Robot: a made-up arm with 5 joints.
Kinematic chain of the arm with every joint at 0, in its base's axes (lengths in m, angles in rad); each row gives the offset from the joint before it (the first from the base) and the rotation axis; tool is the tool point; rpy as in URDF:
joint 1: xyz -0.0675 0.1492 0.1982 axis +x
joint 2: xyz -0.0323 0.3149 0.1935 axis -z
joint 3: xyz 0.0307 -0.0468 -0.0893 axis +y
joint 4: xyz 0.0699 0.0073 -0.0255 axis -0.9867 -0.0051 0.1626
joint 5: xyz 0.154 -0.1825 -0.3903 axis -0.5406 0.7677 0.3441
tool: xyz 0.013 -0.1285 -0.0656 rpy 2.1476 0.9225 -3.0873
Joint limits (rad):
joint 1: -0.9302..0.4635
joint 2: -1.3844..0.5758
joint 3: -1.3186..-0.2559
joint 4: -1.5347..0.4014
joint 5: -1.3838..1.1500
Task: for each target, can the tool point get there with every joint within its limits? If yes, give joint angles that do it. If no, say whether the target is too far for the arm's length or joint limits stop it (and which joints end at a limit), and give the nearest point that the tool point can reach.
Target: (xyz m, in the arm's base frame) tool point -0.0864 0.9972 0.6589
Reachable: yes | joints 0.3326 -0.9655 -1.1282 -1.3801 -0.6762
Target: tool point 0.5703 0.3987 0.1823
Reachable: yes | joints 0.0765 -0.4101 -0.8545 0.0241 -0.8265
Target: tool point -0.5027 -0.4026 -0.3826
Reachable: no: joint limits stop it (at a limit: joint 2, joint 3, joint 4) | nearest point -0.0531 -0.0834 -0.0467 | short by 0.646 m
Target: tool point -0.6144 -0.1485 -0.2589
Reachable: no: joint limits stop it (at a limit: joint 1, joint 2, joint 3, joint 4) | nearest point -0.0595 -0.0524 -0.0622 | short by 0.597 m
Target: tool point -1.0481 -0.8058 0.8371
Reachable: no: too far | nearest point -0.0577 -0.2020 0.4332 | short by 1.228 m
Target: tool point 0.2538 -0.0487 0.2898
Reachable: yes | joints -0.6186 0.2227 -0.6590 0.2162 0.4188
